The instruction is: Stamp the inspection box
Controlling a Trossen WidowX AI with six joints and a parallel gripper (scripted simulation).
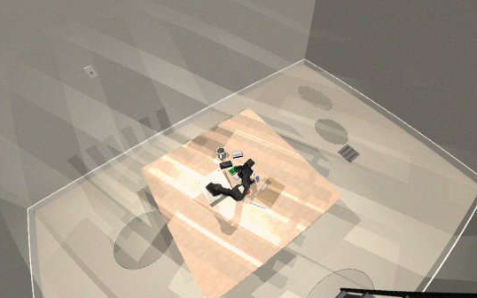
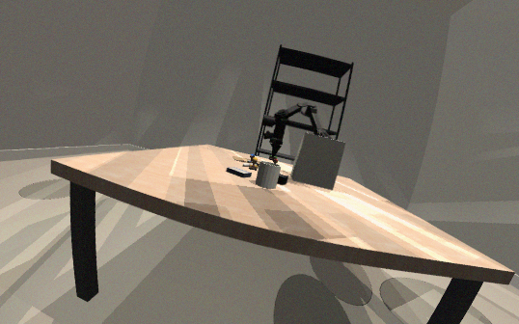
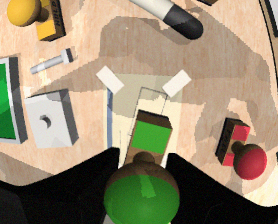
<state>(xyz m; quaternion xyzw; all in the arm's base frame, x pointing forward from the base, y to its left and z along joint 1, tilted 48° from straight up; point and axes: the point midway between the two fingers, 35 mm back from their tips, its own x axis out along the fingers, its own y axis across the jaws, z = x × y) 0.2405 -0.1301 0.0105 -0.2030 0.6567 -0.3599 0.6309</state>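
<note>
Now: the blue-labelled stamp pad tin 160 mm ahead of my gripper tip, 260 mm to the left of it and 70 mm below it. The rest, counted from my gripper tip: green-knobbed PASS stamp (right at my gripper tip); then red stamp (30 mm behind, 80 mm to the right, 60 mm below); then inspection card (10 mm behind, 10 mm to the left, 80 mm below).
</note>
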